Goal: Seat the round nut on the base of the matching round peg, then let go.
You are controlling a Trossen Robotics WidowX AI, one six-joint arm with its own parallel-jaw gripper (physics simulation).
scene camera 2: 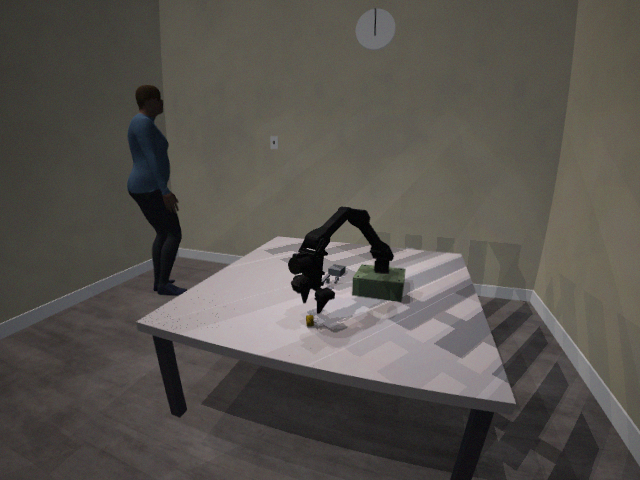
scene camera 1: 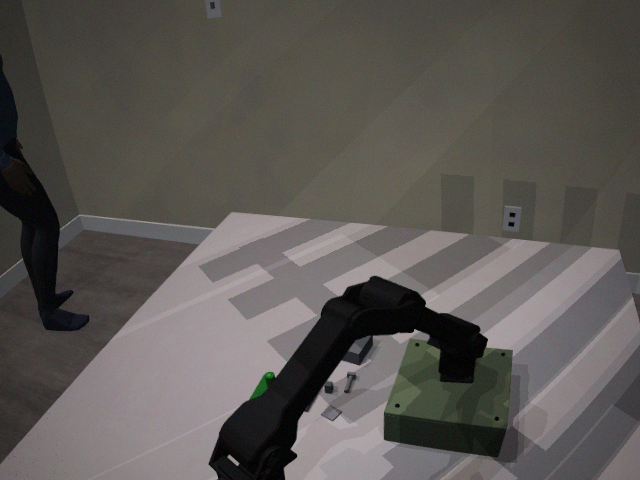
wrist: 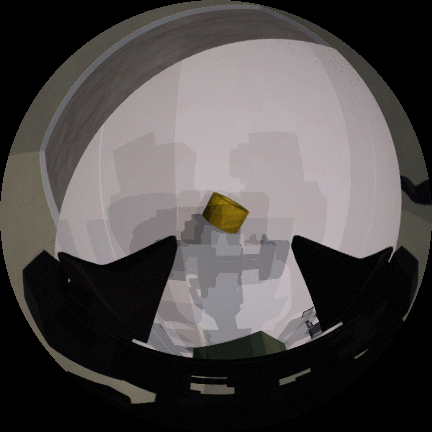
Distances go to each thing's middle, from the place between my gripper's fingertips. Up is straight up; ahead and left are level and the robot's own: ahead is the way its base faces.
Now: the round nut [wrist: 222,212] 1 cm to the left of my hand and 5 cm below it.
